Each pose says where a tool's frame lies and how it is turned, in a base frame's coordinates. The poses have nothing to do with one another.
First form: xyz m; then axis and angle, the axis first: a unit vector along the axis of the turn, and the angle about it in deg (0 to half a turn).
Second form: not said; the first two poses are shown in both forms.
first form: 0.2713, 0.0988, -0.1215, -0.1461, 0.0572, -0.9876, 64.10
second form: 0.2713, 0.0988, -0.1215, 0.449, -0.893, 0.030, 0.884, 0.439, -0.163
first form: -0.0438, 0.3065, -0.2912, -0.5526, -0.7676, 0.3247, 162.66
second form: -0.0438, 0.3065, -0.2912, -0.358, 0.926, -0.122, 0.732, 0.197, -0.652
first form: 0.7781, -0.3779, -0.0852, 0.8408, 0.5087, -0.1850, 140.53
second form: 0.7781, -0.3779, -0.0852, 0.481, 0.640, -0.599, 0.876, -0.313, 0.368
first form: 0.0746, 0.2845, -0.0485, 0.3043, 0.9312, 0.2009, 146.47
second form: 0.0746, 0.2845, -0.0485, -0.664, 0.630, -0.402, 0.409, 0.756, 0.511
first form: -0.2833, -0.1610, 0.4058, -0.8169, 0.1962, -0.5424, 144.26
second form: -0.2833, -0.1610, 0.4058, 0.397, -0.607, 0.688, 0.026, -0.742, -0.670
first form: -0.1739, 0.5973, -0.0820, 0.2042, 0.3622, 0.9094, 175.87
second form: -0.1739, 0.5973, -0.0820, -0.914, 0.213, 0.345, 0.082, -0.735, 0.673
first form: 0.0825, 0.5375, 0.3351, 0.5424, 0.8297, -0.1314, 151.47
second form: 0.0825, 0.5375, 0.3351, -0.326, 0.783, -0.530, 0.908, 0.415, 0.054
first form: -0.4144, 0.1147, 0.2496, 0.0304, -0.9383, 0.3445, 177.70
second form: -0.4144, 0.1147, 0.2496, -0.997, -0.043, 0.059, -0.071, 0.761, -0.645
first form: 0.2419, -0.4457, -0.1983, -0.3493, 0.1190, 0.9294, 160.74
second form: 0.2419, -0.4457, -0.1983, -0.707, 0.226, -0.670, -0.387, -0.917, 0.100
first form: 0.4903, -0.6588, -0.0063, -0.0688, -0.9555, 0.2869, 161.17
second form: 0.4903, -0.6588, -0.0063, -0.937, 0.221, 0.270, 0.035, 0.831, -0.556
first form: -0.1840, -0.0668, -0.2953, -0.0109, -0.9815, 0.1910, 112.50
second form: -0.1840, -0.0668, -0.2953, -0.383, 0.191, 0.904, -0.162, 0.949, -0.269
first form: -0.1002, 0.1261, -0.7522, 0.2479, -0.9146, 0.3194, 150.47
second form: -0.1002, 0.1261, -0.7522, -0.755, -0.267, 0.599, -0.581, 0.694, -0.424
